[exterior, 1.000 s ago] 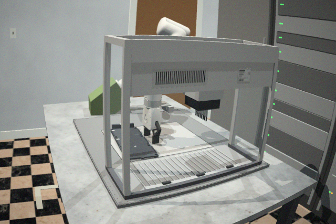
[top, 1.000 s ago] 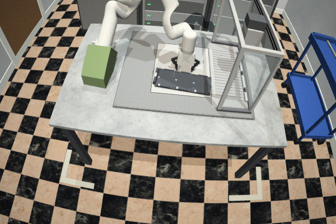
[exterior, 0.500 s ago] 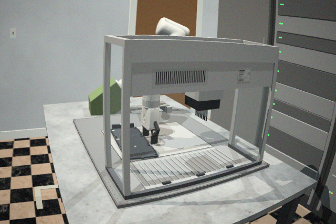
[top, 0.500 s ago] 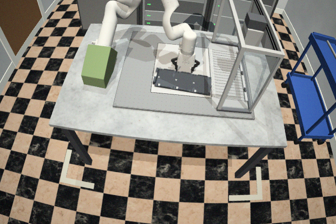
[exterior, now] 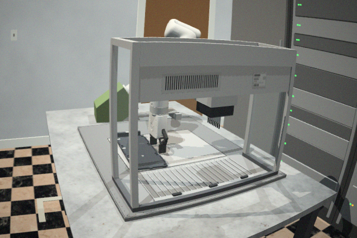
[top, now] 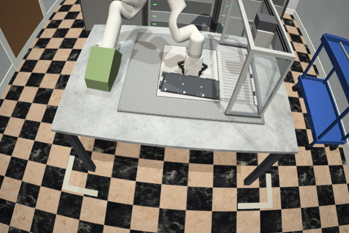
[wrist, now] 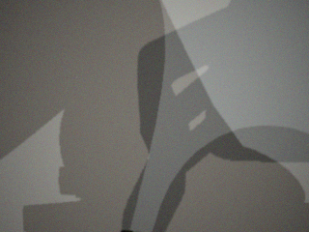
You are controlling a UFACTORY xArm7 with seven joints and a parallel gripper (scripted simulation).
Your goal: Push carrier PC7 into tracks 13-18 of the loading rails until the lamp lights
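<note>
The carrier PC7 lies 90 mm to the right of my hand and 10 mm ahead of it.
</note>
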